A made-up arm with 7 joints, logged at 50 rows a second.
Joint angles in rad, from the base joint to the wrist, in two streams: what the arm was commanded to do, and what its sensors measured. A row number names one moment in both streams.
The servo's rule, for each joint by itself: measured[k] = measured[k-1] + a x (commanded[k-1-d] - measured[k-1]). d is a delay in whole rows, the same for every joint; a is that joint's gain. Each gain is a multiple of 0.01, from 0.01 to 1. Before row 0 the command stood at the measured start. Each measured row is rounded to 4 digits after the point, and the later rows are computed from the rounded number. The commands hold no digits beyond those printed.
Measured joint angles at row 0:
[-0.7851 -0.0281 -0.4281 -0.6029 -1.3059 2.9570 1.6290]
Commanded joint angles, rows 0 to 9:
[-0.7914 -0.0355 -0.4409 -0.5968 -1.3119 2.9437 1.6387]
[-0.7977 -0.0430 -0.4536 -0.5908 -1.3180 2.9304 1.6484]
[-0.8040 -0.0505 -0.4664 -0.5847 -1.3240 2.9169 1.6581]
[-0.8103 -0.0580 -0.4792 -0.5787 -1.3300 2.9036 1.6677]
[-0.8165 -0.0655 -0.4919 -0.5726 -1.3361 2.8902 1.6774]
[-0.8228 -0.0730 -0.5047 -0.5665 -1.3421 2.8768 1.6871]
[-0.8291 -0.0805 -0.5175 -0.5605 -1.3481 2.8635 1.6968]
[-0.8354 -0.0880 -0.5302 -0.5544 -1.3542 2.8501 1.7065]
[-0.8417 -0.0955 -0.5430 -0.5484 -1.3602 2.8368 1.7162]
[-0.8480 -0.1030 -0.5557 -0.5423 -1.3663 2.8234 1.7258]
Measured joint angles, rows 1 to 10:
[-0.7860 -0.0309 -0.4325 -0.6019 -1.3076 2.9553 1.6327]
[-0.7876 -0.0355 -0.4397 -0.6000 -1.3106 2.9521 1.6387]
[-0.7899 -0.0412 -0.4488 -0.5974 -1.3145 2.9475 1.6461]
[-0.7928 -0.0476 -0.4591 -0.5942 -1.3190 2.9418 1.6543]
[-0.7961 -0.0544 -0.4703 -0.5905 -1.3240 2.9351 1.6631]
[-0.7998 -0.0615 -0.4820 -0.5864 -1.3292 2.9275 1.6722]
[-0.8039 -0.0687 -0.4941 -0.5820 -1.3347 2.9192 1.6815]
[-0.8083 -0.0760 -0.5064 -0.5773 -1.3404 2.9102 1.6910]
[-0.8130 -0.0834 -0.5188 -0.5724 -1.3461 2.9007 1.7006]
[-0.8179 -0.0908 -0.5313 -0.5673 -1.3520 2.8907 1.7102]
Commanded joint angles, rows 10 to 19:
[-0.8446 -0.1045 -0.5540 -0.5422 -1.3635 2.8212 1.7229]
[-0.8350 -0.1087 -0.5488 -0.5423 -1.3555 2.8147 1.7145]
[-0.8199 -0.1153 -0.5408 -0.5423 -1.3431 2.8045 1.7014]
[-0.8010 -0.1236 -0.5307 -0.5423 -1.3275 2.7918 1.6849]
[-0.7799 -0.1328 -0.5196 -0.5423 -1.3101 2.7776 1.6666]
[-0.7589 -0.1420 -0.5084 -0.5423 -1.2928 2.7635 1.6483]
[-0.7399 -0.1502 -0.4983 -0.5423 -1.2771 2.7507 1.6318]
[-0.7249 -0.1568 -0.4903 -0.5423 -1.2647 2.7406 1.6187]
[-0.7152 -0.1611 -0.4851 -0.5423 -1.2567 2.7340 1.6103]
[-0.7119 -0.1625 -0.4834 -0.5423 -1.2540 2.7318 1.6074]
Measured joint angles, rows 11 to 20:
[-0.8216 -0.0960 -0.5390 -0.5630 -1.3553 2.8817 1.7150]
[-0.8235 -0.1008 -0.5423 -0.5595 -1.3554 2.8730 1.7148]
[-0.8230 -0.1063 -0.5418 -0.5566 -1.3518 2.8641 1.7097]
[-0.8199 -0.1129 -0.5380 -0.5542 -1.3448 2.8547 1.7003]
[-0.8143 -0.1205 -0.5317 -0.5522 -1.3347 2.8447 1.6875]
[-0.8065 -0.1287 -0.5238 -0.5505 -1.3225 2.8341 1.6726]
[-0.7972 -0.1369 -0.5151 -0.5491 -1.3093 2.8233 1.6571]
[-0.7871 -0.1445 -0.5067 -0.5479 -1.2964 2.8125 1.6425]
[-0.7770 -0.1508 -0.4994 -0.5469 -1.2849 2.8023 1.6303]
[-0.7679 -0.1552 -0.4940 -0.5461 -1.2759 2.7931 1.6216]

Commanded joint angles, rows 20 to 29:
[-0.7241 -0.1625 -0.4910 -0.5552 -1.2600 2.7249 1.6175]
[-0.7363 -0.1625 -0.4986 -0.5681 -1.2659 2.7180 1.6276]
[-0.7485 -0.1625 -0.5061 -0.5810 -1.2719 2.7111 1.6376]
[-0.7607 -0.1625 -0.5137 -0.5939 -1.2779 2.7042 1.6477]
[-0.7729 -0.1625 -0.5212 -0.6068 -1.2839 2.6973 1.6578]
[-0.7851 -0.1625 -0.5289 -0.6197 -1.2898 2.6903 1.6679]
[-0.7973 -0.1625 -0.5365 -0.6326 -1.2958 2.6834 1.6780]
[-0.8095 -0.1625 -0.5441 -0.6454 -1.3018 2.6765 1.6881]
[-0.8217 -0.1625 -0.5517 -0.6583 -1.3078 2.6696 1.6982]
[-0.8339 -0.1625 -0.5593 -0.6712 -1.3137 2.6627 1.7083]
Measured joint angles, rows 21 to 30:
[-0.7618 -0.1580 -0.4930 -0.5476 -1.2713 2.7842 1.6200]
[-0.7582 -0.1597 -0.4949 -0.5511 -1.2697 2.7756 1.6229]
[-0.7568 -0.1608 -0.4987 -0.5562 -1.2703 2.7672 1.6285]
[-0.7573 -0.1614 -0.5038 -0.5626 -1.2725 2.7590 1.6358]
[-0.7595 -0.1618 -0.5097 -0.5701 -1.2758 2.7510 1.6442]
[-0.7631 -0.1621 -0.5162 -0.5785 -1.2799 2.7431 1.6532]
[-0.7679 -0.1623 -0.5231 -0.5877 -1.2845 2.7353 1.6626]
[-0.7737 -0.1624 -0.5302 -0.5975 -1.2895 2.7277 1.6723]
[-0.7804 -0.1624 -0.5375 -0.6078 -1.2948 2.7201 1.6821]
[-0.7879 -0.1624 -0.5449 -0.6186 -1.3003 2.7126 1.6921]

